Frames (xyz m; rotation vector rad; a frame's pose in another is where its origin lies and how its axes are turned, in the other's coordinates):
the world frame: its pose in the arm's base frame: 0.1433 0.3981 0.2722 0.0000 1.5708 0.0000
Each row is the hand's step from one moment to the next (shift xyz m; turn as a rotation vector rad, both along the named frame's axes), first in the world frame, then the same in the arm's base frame.
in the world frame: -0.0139 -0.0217 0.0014 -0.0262 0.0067 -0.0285
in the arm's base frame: 0.0014 -0.0217 0.0139 -0.0285 0.0067 0.0262
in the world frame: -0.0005 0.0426 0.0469 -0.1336 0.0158 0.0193
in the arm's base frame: 0.0469 0.0426 0.0005 0.0193 0.0158 0.1336
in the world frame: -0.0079 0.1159 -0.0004 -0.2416 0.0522 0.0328
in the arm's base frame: -0.0004 0.1159 0.0079 0.0328 0.0522 0.2416
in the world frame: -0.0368 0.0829 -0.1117 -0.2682 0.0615 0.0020
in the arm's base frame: -0.1117 0.0829 0.0368 0.0020 0.0615 0.2682
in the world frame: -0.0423 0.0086 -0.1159 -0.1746 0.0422 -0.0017
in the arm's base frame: -0.1159 0.0086 0.0423 -0.0017 0.0422 0.1746
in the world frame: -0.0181 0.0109 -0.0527 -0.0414 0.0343 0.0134
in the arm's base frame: -0.0527 0.0109 0.0181 0.0134 0.0343 0.0414
